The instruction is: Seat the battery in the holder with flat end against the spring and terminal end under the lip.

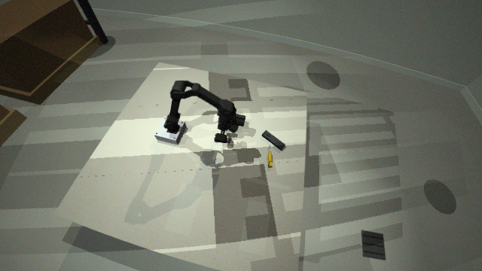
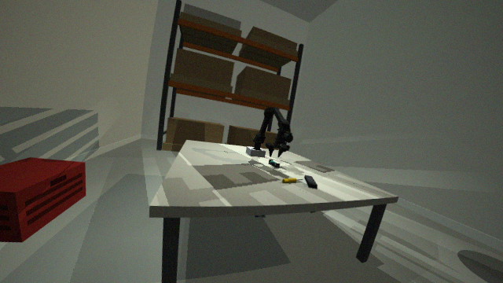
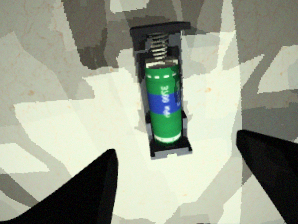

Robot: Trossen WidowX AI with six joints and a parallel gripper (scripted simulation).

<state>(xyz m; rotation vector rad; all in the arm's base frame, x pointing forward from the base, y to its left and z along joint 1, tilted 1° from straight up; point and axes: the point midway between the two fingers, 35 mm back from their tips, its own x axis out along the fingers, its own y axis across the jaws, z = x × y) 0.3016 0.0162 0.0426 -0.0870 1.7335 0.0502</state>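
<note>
My gripper tip is 5 cm above the battery. The rest, counted from my gripper tip: flat black block 34 cm ahead, 6 cm to the left, 5 cm below; then yellow-handled screwdriver 32 cm ahead, 5 cm below, 4 cm to the right.
</note>
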